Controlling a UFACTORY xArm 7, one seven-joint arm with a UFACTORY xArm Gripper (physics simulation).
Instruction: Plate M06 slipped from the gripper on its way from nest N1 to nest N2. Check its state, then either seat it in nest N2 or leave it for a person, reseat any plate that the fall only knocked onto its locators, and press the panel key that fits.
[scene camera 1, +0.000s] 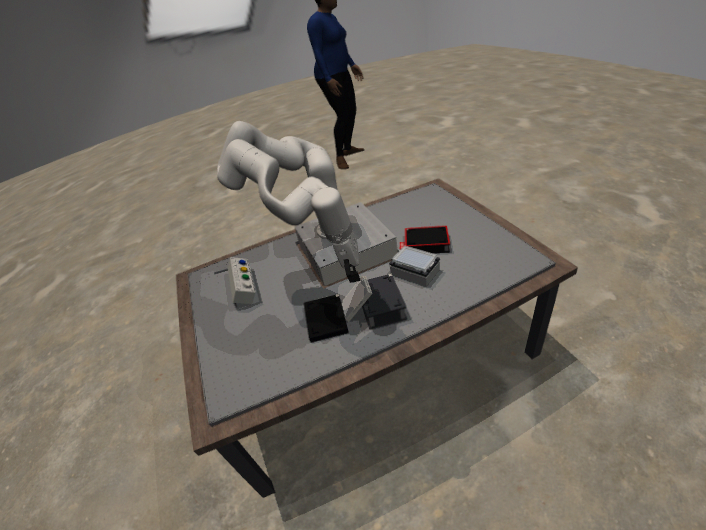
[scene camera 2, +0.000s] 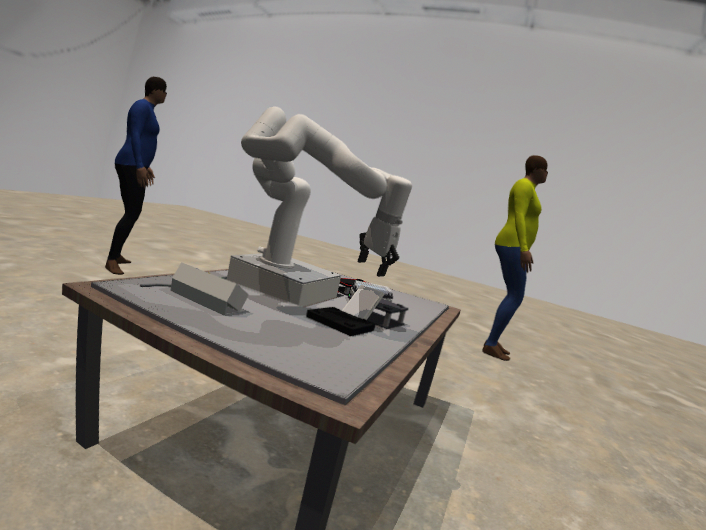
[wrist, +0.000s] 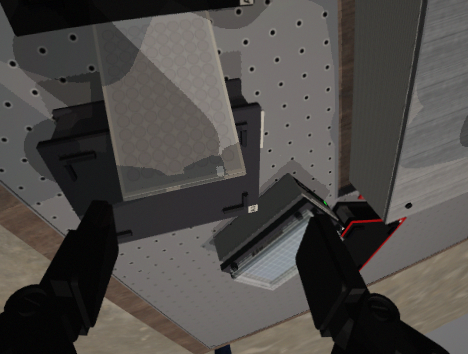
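Where they show: gripper, fingertip midpoint: (scene camera 1: 354, 268) (scene camera 2: 370, 269) (wrist: 212, 231); arm's base, link origin: (scene camera 2: 276, 263).
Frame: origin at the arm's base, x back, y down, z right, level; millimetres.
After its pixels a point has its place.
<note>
A clear, round-welled plate (scene camera 1: 357, 297) {x -380, y 15, z 111 mm} (scene camera 2: 362, 302) {x -366, y 25, z 115 mm} (wrist: 165, 100) {x -365, y 23, z 114 mm}, likely M06, leans steeply tilted between the raised dark nest N1 (scene camera 1: 393, 312) {x -450, y 77, z 30 mm} (wrist: 185, 222) {x -411, y 25, z -7 mm} and a low black nest (scene camera 1: 325, 318) {x -354, y 60, z 220 mm} (scene camera 2: 340, 320) {x -347, y 60, z 253 mm} (wrist: 100, 12) {x -378, y 60, z 172 mm}. Whether the black one is N2 cannot be read. My gripper (scene camera 1: 350, 273) {x -363, y -80, z 95 mm} (scene camera 2: 372, 266) {x -363, y -80, z 95 mm} (wrist: 212, 231) {x -363, y -80, z 95 mm} is open and empty, above the table and apart from the plate. Another plate (scene camera 1: 415, 259) {x -348, y 11, z -135 mm} (wrist: 275, 254) {x -347, y 11, z -112 mm} lies on a grey device (scene camera 1: 414, 273) {x -379, y 33, z -106 mm} (wrist: 260, 220) {x -346, y 51, z -92 mm}; its exact seating is unclear. The key panel (scene camera 1: 241, 282) {x -56, y 12, z 403 mm} (scene camera 2: 208, 290) {x -29, y 37, z 444 mm} has blue, yellow, green and white keys.
A black nest with a red rim (scene camera 1: 427, 245) {x -275, y 44, z -242 mm} stands behind the grey device. The robot's base box (scene camera 1: 364, 256) {x -188, y 37, z -26 mm} (scene camera 2: 285, 280) {x -107, y 21, z 136 mm} (wrist: 435, 100) {x -158, y 7, z 16 mm} stands beside the nests. A person in blue (scene camera 1: 330, 45) (scene camera 2: 139, 134) and one in yellow (scene camera 2: 520, 211) stand away from the table.
</note>
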